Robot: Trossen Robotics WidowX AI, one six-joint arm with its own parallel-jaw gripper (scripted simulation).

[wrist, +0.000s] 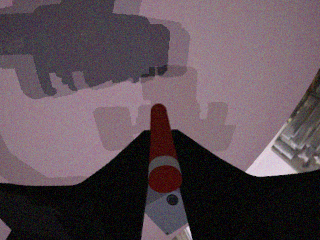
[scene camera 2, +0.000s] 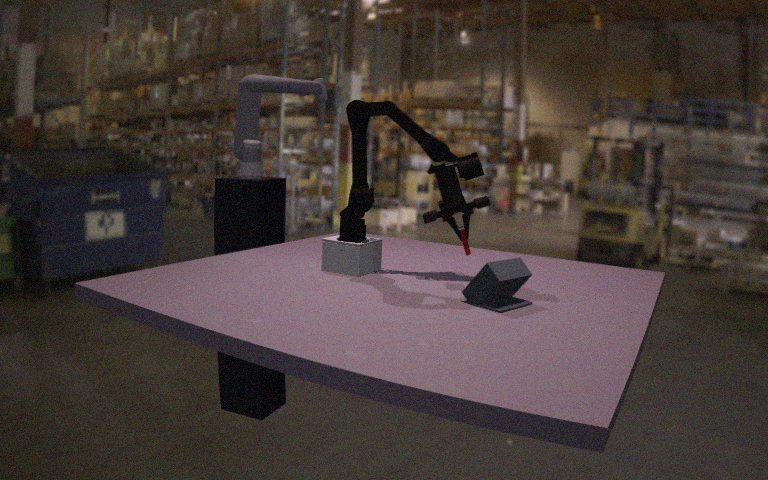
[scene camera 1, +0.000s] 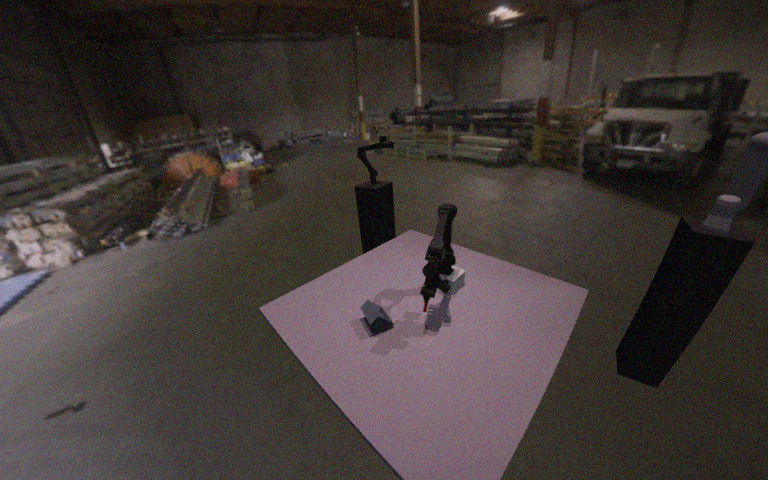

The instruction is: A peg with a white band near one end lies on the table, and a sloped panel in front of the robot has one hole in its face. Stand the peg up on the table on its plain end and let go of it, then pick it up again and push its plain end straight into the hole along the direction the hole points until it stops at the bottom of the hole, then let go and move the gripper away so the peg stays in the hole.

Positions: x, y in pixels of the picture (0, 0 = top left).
Labels:
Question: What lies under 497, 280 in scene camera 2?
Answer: A sloped panel.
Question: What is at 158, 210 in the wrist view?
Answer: A sloped panel.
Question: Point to a red peg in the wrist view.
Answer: At 164, 175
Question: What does my gripper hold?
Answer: A red peg.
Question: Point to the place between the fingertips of my gripper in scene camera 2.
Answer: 464, 240

